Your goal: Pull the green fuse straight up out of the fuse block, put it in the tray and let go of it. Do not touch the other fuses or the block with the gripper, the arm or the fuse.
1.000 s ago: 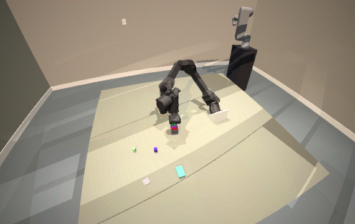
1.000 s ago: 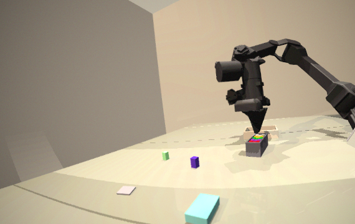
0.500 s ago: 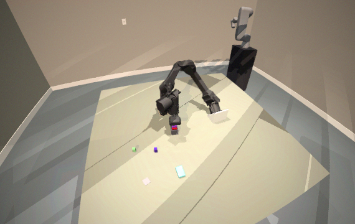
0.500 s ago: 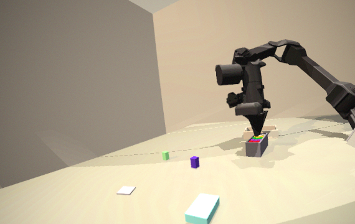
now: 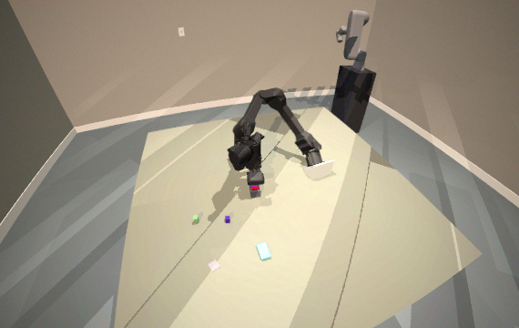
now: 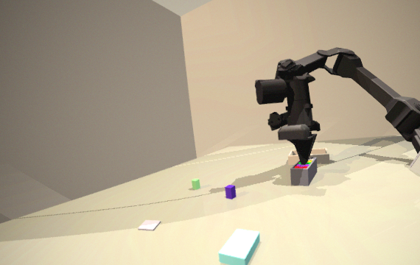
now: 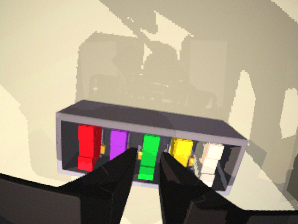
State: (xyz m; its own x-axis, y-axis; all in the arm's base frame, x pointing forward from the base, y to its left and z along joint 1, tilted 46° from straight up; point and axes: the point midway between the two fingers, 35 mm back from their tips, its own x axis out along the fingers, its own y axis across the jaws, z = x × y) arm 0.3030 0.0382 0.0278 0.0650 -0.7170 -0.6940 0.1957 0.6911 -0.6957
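Now: the green fuse 1 cm below my gripper tip. Round my gripper tip: cream tray 1 cm behind, 19 cm to the right, 3 cm below; green cube 26 cm ahead, 10 cm to the left, 3 cm below; purple cube 15 cm ahead, 14 cm to the left, 2 cm below.
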